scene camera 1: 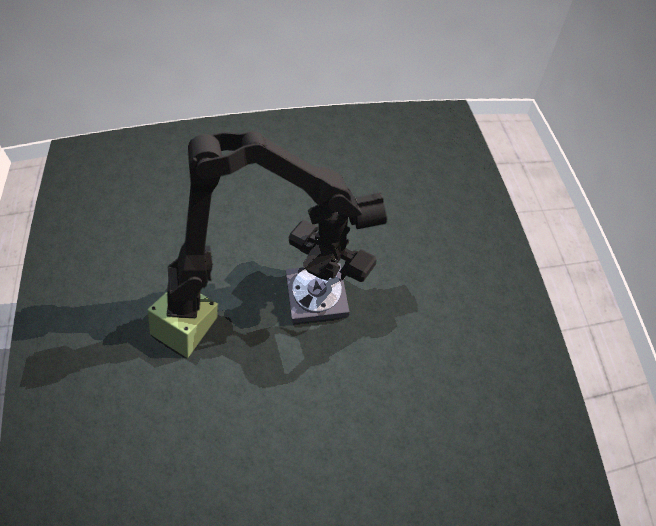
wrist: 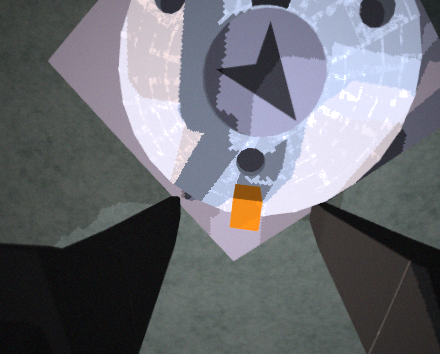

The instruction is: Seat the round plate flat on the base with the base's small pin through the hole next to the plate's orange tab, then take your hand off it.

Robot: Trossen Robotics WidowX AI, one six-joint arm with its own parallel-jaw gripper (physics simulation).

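Pixels of known places: gripper, fingertip midpoint: (wrist: pixel 245 208); arm's base, origin of the base link: (scene camera 1: pixel 182 306).
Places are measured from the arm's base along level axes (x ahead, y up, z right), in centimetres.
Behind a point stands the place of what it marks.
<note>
The round pale plate (scene camera 1: pixel 332 296) @(x 32.1, y -2.8, z -3.5 cm) (wrist: pixel 350 115) @(x 26.8, y -2.3, z -8.3 cm) lies on the square purplish-grey base (scene camera 1: pixel 323 317) @(x 30.1, y -4.8, z 0.6 cm) (wrist: pixel 82 67) @(x 34.5, y -3.7, z -1.1 cm) and looks about flat. A grey centre disc (wrist: pixel 310 70) @(x 27.4, y -2.0, z -6.2 cm) with a dark arrow shows in its middle. The orange tab (wrist: pixel 245 215) @(x 31.7, y -0.8, z -9.0 cm) is at the plate's rim, over a corner of the base. The dark round hole (wrist: pixel 250 160) @(x 30.8, y -3.6, z -8.2 cm) sits just inward of the tab; I cannot tell if the small pin is in it. My gripper (scene camera 1: pixel 325 275) @(x 32.1, y -3.3, z -9.9 cm) (wrist: pixel 245 208) @(x 32.1, y -3.3, z -9.9 cm) is open and empty, above the tab's edge of the plate, one finger on each side of the tab.
The arm stands on a yellow-green block (scene camera 1: pixel 168 327) @(x -2.6, y 0.2, z 5.1 cm) left of the base. The dark green floor mat (scene camera 1: pixel 383 427) @(x 41.4, y -6.0, z 25.3 cm) spreads around both, with pale tiles (scene camera 1: pixel 580 284) beyond its right edge. The arm's shadows cross the mat and part of the plate.
</note>
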